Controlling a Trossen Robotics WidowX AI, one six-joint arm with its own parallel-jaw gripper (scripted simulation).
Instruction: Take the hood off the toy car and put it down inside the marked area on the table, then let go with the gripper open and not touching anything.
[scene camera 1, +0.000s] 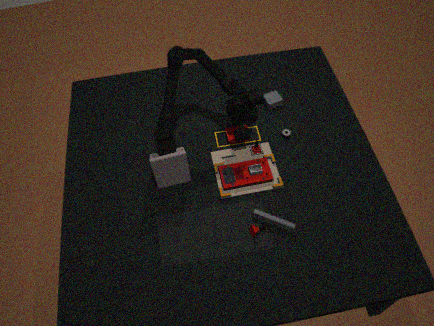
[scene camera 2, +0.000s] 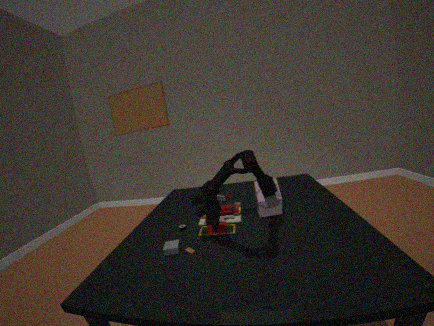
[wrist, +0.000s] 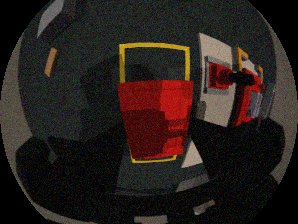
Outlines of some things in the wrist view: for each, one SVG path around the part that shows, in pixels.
My gripper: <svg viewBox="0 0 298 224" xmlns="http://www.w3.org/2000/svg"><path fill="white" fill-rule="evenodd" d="M286 137L282 124L270 117L261 120L261 132L255 131L258 119L226 128L190 117L189 136L212 181L161 196L114 194L126 144L124 121L84 143L49 136L48 147L39 137L28 137L27 143L15 153L16 173L33 202L69 220L142 224L134 222L134 217L166 216L168 222L164 224L249 224L278 188L271 171L281 163ZM216 202L216 205L206 208L205 212L197 216L194 214L193 208L212 200ZM49 147L52 147L53 153L57 155L57 159L53 161L53 164L49 163L48 159L49 152L51 152L49 151Z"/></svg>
A red hood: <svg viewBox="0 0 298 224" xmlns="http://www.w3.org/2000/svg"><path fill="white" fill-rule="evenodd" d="M117 83L118 93L120 93L118 100L120 100L126 140L128 140L129 151L132 153L133 159L156 159L156 157L182 155L186 136L188 136L190 113L192 113L194 81L141 80L133 81L133 83Z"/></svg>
A toy car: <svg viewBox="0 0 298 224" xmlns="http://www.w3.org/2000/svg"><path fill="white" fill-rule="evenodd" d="M247 68L242 67L242 72L239 71L238 73L254 75L253 87L251 85L243 87L243 84L237 84L234 95L234 107L231 109L230 121L227 123L226 128L234 128L235 125L245 124L247 121L254 120L246 115L250 105L251 91L259 93L261 88L265 89L261 84L261 77L254 75Z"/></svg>
